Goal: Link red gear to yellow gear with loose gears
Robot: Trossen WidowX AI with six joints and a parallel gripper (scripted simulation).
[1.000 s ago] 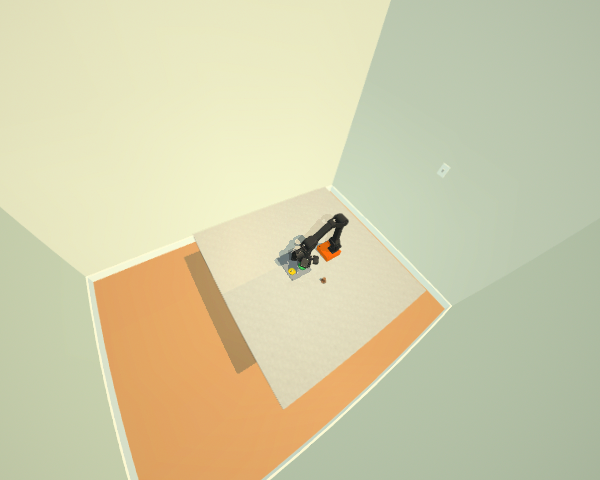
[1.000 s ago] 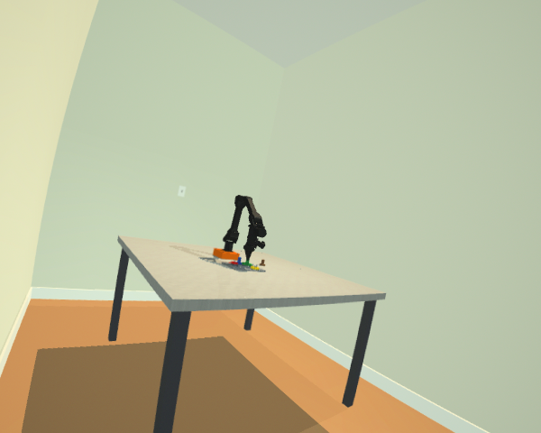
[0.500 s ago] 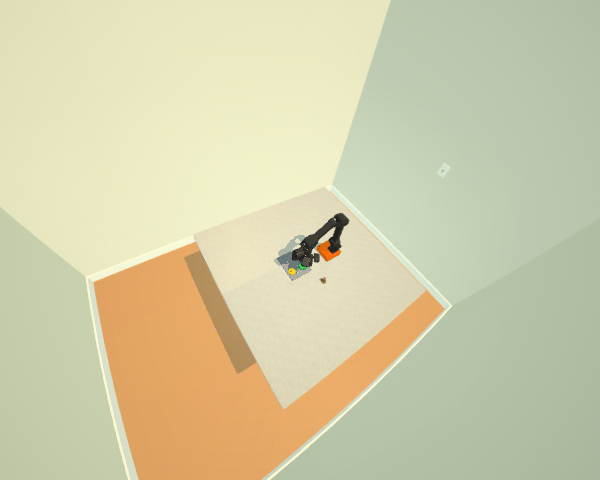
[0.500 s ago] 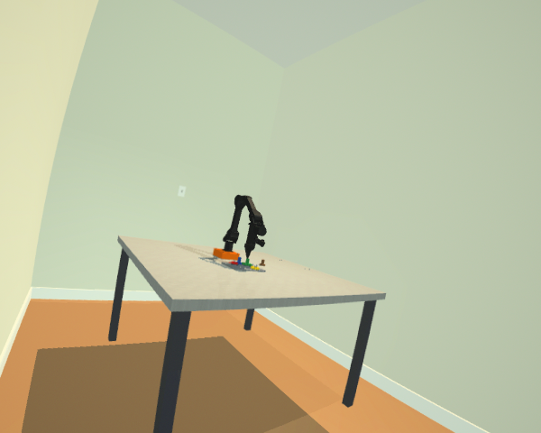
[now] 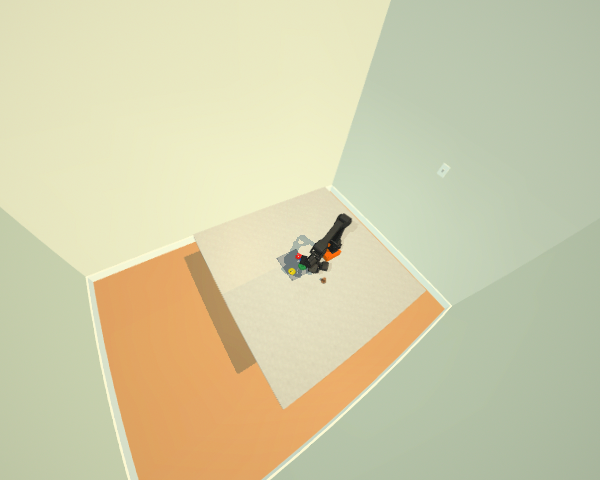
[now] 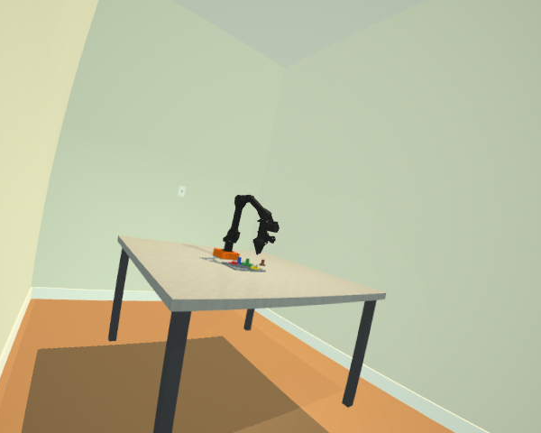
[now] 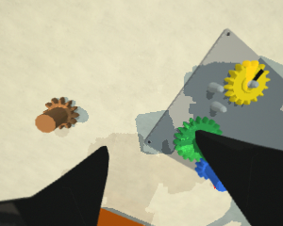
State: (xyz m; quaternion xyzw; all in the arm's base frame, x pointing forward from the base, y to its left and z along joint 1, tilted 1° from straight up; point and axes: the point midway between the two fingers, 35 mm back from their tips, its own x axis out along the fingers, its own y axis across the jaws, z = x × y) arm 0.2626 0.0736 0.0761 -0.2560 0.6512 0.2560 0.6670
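My gripper tip is 90 mm to the right of the brown gear, 60 mm past it and 60 mm above it. Also, from my gripper tip: green gear 80 mm to the right, 60 mm below, 10 mm ahead; red gear 160 mm to the right, 60 mm below; blue gear 120 mm to the right, 60 mm below, 10 mm behind.
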